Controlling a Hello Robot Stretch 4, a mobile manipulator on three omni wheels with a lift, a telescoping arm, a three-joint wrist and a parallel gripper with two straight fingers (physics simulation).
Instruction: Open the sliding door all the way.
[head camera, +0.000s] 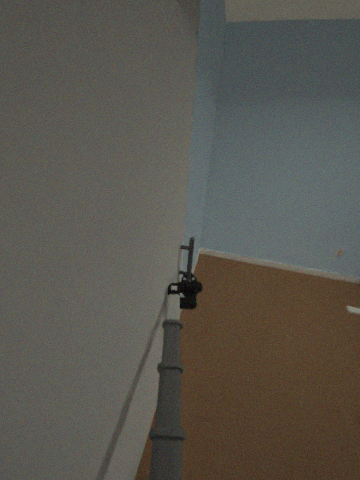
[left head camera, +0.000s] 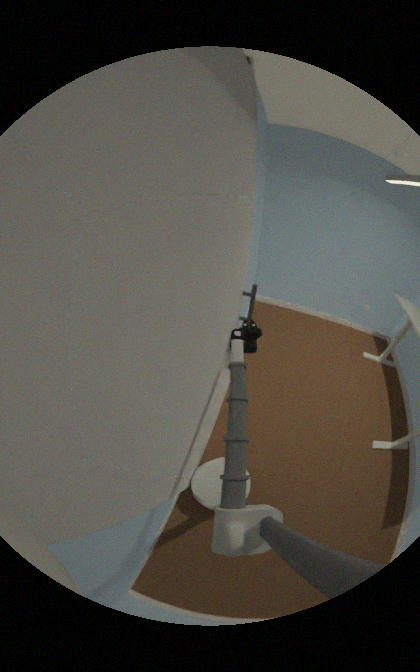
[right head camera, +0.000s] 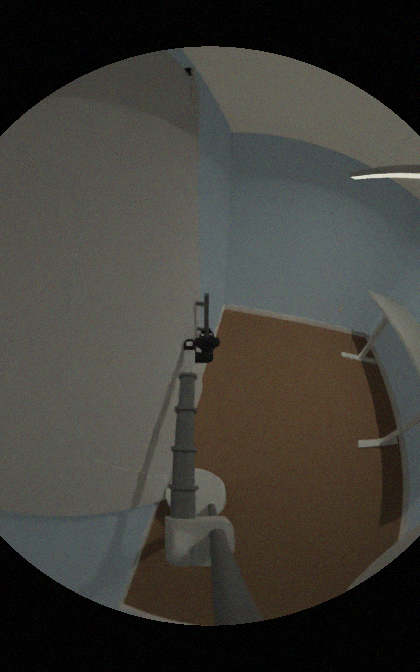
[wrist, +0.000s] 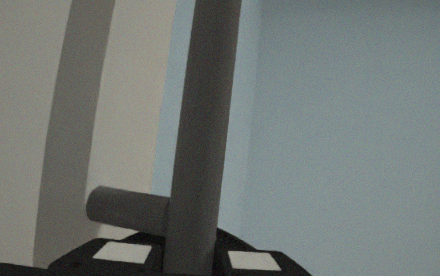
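Places are measured from the robot's base along level axes (x right, y ahead, z up), in centimetres.
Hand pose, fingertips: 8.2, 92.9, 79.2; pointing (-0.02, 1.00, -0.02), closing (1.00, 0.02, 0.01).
After its pixels a point has its place, as x, y, z.
The sliding door (head camera: 100, 200) @[-11.8, 36.6, 142.8] (left head camera: 150, 300) (right head camera: 100, 300) (wrist: 135, 75) @[3.4, 93.2, 89.6] is a large pale panel filling the left of the views. Its right edge stands against a strip of blue wall. The dark grey handle (head camera: 191, 255) @[8.7, 88.5, 95.7] (left head camera: 253, 302) (right head camera: 206, 310) (wrist: 207, 115) @[8.5, 88.4, 86.8] is an upright round bar held off the panel by short posts. My gripper (head camera: 189, 280) (left head camera: 247, 326) (right head camera: 206, 336) (wrist: 190, 243) @[8.3, 92.9, 79.2] is shut on the bar's lower part, with a black finger on each side in the wrist view. The arm reaches along the door, and its far side is hidden.
A blue wall (head camera: 290, 150) @[113.4, 212.1, 144.0] (left head camera: 320, 240) (right head camera: 300, 240) meets the brown floor (head camera: 275, 375) @[81.2, 71.0, -2.8] beyond the handle. A white table (left head camera: 411, 312) (right head camera: 397, 320) with pale legs stands at the right. A round pale disc (left head camera: 207, 485) (right head camera: 210, 490) lies below the arm, close to the door.
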